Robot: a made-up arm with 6 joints. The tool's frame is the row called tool.
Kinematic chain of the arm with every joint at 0, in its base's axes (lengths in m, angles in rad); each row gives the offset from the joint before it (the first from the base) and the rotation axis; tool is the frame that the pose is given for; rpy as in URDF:
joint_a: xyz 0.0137 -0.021 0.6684 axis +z
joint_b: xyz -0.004 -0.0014 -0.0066 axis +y
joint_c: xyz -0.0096 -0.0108 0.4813 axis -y
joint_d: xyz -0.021 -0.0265 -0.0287 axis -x
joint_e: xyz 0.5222 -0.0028 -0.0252 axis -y
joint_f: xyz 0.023 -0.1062 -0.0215 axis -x
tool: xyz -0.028 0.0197 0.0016 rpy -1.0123 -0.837 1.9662
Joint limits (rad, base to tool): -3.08..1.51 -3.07..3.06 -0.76..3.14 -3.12..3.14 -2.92..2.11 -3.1..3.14
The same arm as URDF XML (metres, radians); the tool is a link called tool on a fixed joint. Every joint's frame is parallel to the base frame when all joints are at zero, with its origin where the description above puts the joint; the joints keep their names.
<robot name="arm">
  <joint name="tool_joint" type="fixed">
    <parent link="link6"/>
    <child link="tool"/>
    <origin xyz="-0.028 0.0197 0.0016" rpy="-1.0123 -0.837 1.9662"/>
  </joint>
  <joint name="joint_f" type="revolute">
    <parent link="link5"/>
    <child link="link6"/>
    <origin xyz="0.023 -0.1062 -0.0215"/>
    <axis xyz="-1 0 0"/>
    <limit lower="-3.1" upper="3.14"/>
  </joint>
  <joint name="joint_e" type="revolute">
    <parent link="link4"/>
    <child link="link5"/>
    <origin xyz="0.5222 -0.0028 -0.0252"/>
    <axis xyz="0 -1 0"/>
    <limit lower="-2.92" upper="2.11"/>
  </joint>
  <joint name="joint_d" type="revolute">
    <parent link="link3"/>
    <child link="link4"/>
    <origin xyz="-0.021 -0.0265 -0.0287"/>
    <axis xyz="-1 0 0"/>
    <limit lower="-3.12" upper="3.14"/>
  </joint>
  <joint name="joint_c" type="revolute">
    <parent link="link2"/>
    <child link="link3"/>
    <origin xyz="-0.0096 -0.0108 0.4813"/>
    <axis xyz="0 -1 0"/>
    <limit lower="-0.76" upper="3.14"/>
  </joint>
  <joint name="joint_b" type="revolute">
    <parent link="link1"/>
    <child link="link2"/>
    <origin xyz="-0.004 -0.0014 -0.0066"/>
    <axis xyz="0 1 0"/>
    <limit lower="-3.07" upper="3.06"/>
  </joint>
  <joint name="joint_a" type="revolute">
    <parent link="base_link"/>
    <child link="link1"/>
    <origin xyz="0.0137 -0.021 0.6684"/>
    <axis xyz="0 0 1"/>
    <limit lower="-3.08" upper="1.51"/>
  </joint>
  <link name="base_link"/>
  <link name="link1"/>
  <link name="link2"/>
  <link name="link3"/>
  <link name="link4"/>
  <link name="link5"/>
  <link name="link6"/>
  <link name="tool"/>
</robot>

